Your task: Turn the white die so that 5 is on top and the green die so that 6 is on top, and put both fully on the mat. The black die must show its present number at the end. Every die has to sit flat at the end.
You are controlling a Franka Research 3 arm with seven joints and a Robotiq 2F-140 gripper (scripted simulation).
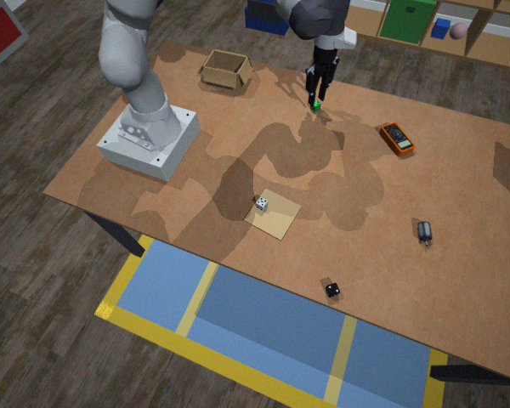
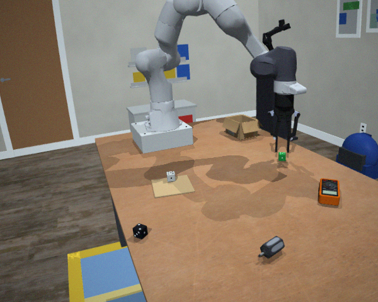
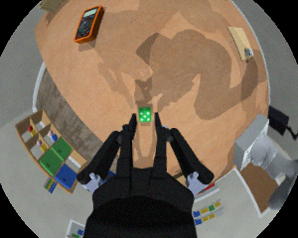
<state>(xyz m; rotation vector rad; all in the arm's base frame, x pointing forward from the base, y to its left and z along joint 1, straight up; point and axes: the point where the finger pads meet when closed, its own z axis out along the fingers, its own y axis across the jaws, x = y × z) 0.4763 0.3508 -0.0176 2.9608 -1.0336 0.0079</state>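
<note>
Right now my hand is 6 cm above the green die. Also, from my hand: orange multimeter: 33 cm ahead, 7 cm to the right, 5 cm below; cardboard box: 39 cm behind, 5 cm to the left, 3 cm below; white die: 48 cm to the right, 6 cm behind, 5 cm below.
</note>
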